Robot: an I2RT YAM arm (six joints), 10 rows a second.
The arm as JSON. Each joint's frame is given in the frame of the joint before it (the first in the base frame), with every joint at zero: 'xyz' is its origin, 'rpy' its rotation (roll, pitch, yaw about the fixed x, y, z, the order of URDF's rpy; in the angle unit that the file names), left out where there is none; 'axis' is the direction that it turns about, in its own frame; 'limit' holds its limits. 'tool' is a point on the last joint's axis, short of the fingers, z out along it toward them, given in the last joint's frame.
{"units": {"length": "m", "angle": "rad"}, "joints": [
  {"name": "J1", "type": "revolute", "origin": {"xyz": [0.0, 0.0, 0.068]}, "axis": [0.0, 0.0, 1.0], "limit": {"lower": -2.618, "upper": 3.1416}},
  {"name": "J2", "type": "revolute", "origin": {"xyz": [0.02, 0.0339, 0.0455]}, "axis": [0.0, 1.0, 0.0], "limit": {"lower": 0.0, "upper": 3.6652}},
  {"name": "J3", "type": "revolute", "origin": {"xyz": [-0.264, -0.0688, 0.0]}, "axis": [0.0, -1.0, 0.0], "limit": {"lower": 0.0, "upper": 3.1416}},
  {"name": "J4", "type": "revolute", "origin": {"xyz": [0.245, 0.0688, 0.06]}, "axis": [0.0, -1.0, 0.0], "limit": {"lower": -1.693, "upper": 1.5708}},
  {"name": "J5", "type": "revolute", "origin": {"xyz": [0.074, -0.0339, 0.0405]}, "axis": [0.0, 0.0, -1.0], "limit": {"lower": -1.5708, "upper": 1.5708}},
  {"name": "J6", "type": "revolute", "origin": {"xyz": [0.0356, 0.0, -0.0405]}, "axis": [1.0, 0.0, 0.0], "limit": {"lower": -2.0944, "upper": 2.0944}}
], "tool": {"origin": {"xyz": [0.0, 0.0, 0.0], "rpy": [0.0, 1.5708, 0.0]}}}
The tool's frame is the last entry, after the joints.
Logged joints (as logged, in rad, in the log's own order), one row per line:
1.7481 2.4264 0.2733 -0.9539 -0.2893 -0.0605
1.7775 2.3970 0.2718 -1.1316 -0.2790 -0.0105
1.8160 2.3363 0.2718 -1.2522 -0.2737 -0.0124
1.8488 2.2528 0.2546 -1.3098 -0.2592 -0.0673
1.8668 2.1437 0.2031 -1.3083 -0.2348 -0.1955
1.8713 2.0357 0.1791 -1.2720 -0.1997 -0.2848
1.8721 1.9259 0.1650 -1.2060 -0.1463 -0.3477
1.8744 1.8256 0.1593 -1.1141 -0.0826 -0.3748
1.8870 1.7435 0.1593 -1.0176 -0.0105 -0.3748
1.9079 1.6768 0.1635 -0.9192 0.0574 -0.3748
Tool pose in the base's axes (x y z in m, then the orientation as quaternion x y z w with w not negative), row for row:
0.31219 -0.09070 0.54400 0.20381 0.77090 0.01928 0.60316
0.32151 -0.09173 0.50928 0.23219 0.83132 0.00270 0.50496
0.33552 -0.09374 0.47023 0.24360 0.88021 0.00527 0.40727
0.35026 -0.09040 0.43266 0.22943 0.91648 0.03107 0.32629
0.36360 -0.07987 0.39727 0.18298 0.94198 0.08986 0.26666
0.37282 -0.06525 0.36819 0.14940 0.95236 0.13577 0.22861
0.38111 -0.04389 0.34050 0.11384 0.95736 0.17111 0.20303
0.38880 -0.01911 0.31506 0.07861 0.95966 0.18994 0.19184
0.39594 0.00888 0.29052 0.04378 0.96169 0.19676 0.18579
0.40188 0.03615 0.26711 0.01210 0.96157 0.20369 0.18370
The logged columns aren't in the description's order. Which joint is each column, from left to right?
Columns, left to right: J2, J3, J6, J4, J1, J5.
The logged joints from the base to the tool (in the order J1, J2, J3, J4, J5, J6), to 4 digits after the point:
-0.2893 1.7481 2.4264 -0.9539 -0.0605 0.2733
-0.2790 1.7775 2.3970 -1.1316 -0.0105 0.2718
-0.2737 1.8160 2.3363 -1.2522 -0.0124 0.2718
-0.2592 1.8488 2.2528 -1.3098 -0.0673 0.2546
-0.2348 1.8668 2.1437 -1.3083 -0.1955 0.2031
-0.1997 1.8713 2.0357 -1.2720 -0.2848 0.1791
-0.1463 1.8721 1.9259 -1.2060 -0.3477 0.1650
-0.0826 1.8744 1.8256 -1.1141 -0.3748 0.1593
-0.0105 1.8870 1.7435 -1.0176 -0.3748 0.1593
0.0574 1.9079 1.6768 -0.9192 -0.3748 0.1635

